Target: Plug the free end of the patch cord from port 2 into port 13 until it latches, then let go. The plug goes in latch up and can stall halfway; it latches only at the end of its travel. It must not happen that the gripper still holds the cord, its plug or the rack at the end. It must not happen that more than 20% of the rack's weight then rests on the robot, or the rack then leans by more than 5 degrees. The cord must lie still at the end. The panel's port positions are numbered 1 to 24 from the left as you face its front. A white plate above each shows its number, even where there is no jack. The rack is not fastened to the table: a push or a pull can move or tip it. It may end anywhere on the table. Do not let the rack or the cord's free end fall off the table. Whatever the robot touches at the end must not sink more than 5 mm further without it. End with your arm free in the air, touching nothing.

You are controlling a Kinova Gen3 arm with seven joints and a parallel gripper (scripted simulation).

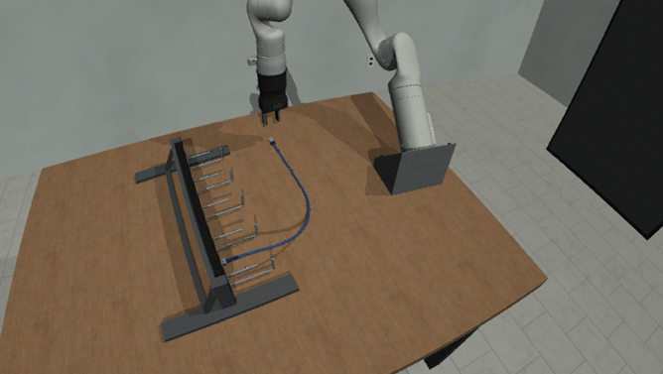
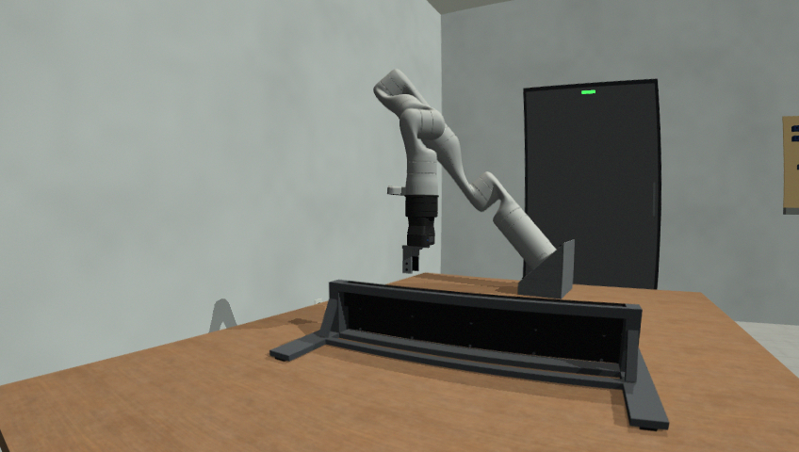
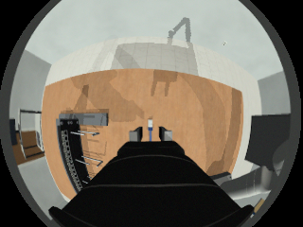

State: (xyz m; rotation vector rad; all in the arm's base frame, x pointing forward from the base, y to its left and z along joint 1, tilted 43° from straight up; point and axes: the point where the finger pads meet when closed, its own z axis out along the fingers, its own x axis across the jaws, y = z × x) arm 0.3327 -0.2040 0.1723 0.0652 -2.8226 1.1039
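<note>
Right now the pale plug is 90 mm below my hand and 10 mm to the right of it.
</note>
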